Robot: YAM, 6 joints.
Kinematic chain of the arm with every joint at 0, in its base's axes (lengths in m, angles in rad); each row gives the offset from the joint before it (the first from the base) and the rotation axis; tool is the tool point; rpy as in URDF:
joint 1: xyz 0 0 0.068 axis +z
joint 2: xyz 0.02 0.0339 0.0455 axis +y
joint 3: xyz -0.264 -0.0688 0 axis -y
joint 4: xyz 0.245 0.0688 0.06 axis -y
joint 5: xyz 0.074 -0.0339 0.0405 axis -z
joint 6: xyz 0.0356 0 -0.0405 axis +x
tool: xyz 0 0 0 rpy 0 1.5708 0
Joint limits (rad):
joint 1: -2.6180..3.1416
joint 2: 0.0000..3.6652
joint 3: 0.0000..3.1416
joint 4: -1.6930..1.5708
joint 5: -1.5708..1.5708
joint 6: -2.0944..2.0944
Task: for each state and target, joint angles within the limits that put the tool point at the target. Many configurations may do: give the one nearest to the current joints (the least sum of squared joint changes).
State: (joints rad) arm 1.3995 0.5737 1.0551 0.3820 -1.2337 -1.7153
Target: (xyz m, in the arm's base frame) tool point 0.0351 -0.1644 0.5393
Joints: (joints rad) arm 1.9758 0.3582 1.4447 0.4692 -1.1516 -1.7153
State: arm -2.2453 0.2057 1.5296 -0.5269 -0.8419 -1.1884
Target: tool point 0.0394 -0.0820 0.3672
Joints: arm -1.4560 0.5245 0.9090 -0.6662 -0.9894 -1.1884
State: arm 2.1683 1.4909 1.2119 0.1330 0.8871 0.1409
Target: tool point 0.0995 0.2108 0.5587
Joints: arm 1.2534 1.2729 1.6203 0.2444 0.9391 0.1409
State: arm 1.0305 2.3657 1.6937 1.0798 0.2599 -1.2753
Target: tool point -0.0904 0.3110 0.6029
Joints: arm 1.8711 1.8270 2.1121 1.1138 0.1589 -1.2753
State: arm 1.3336 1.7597 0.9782 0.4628 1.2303 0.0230
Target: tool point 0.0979 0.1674 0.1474
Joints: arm 1.2240 1.2663 0.2887 0.3240 1.4148 0.0230
